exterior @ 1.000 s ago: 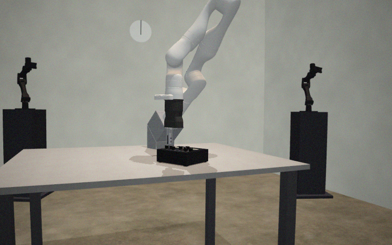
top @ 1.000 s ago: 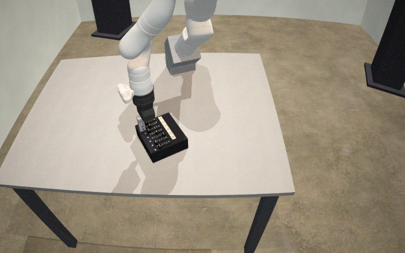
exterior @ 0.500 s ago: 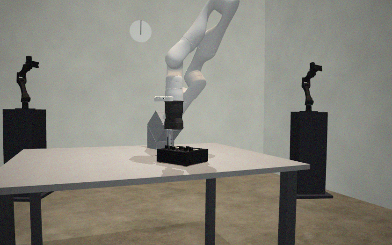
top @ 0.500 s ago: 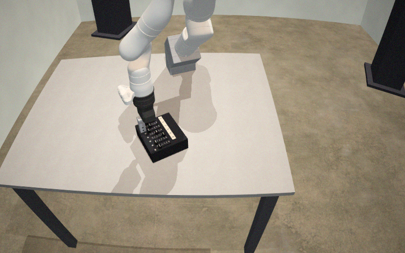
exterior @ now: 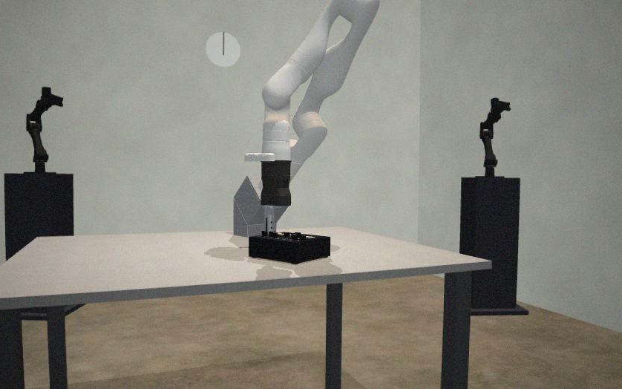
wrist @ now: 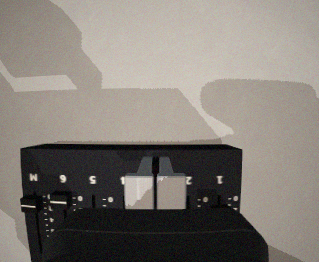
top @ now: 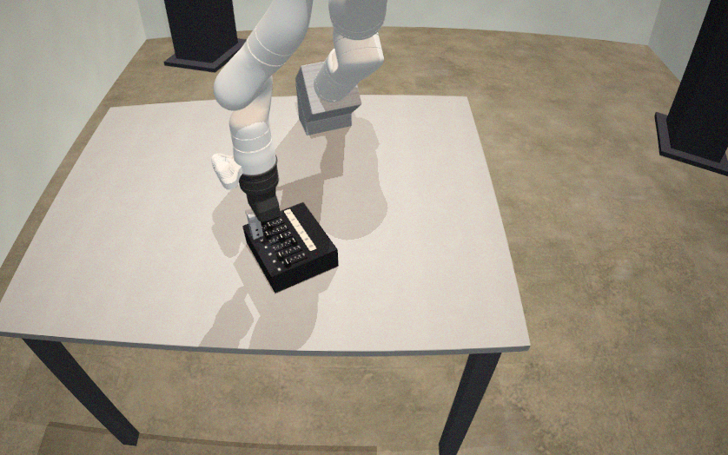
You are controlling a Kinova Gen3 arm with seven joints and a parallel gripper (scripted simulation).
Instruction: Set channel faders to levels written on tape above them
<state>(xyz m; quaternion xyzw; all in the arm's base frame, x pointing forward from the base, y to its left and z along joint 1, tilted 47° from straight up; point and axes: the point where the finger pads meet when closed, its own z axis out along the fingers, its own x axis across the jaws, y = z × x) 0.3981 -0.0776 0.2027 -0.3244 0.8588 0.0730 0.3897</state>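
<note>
My hand is 40 mm past the channel 2 cap and 30 mm above it. From my hand the other things lie so: master cap (40 mm ahead, 90 mm to the left, 30 mm below); then channel 6 cap (20 mm ahead, 70 mm to the left, 30 mm below); then channel 1 cap (50 mm behind, 20 mm to the right, 30 mm below).
</note>
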